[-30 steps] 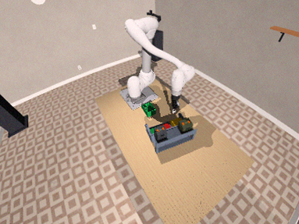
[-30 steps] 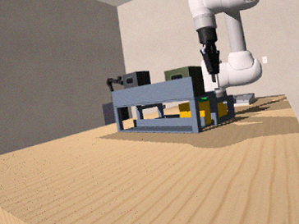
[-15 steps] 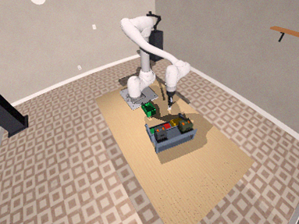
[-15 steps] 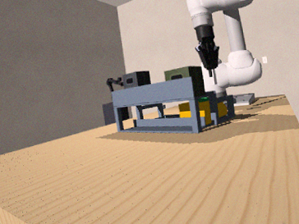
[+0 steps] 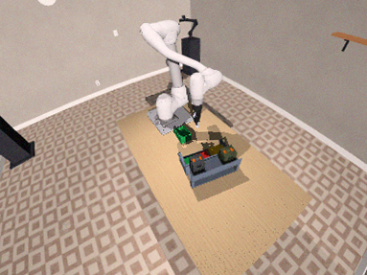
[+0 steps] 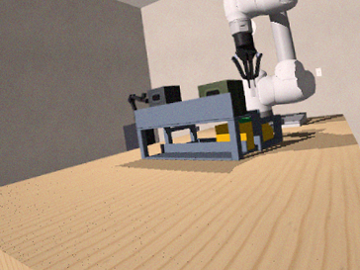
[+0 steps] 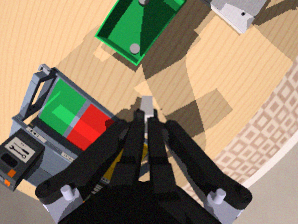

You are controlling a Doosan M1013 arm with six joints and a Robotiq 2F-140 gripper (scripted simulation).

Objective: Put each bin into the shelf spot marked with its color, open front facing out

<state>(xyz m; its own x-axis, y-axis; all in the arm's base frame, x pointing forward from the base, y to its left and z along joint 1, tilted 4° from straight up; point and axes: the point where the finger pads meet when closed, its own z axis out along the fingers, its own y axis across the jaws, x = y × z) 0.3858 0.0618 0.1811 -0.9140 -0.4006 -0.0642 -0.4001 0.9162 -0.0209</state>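
The green bin is 13 cm behind my hand, 7 cm to the right of it and 15 cm below it. The rest, counted from my hand: dark box 27 cm ahead, 24 cm to the right, 3 cm below; yellow bin 25 cm ahead, 1 cm to the left, 14 cm below.
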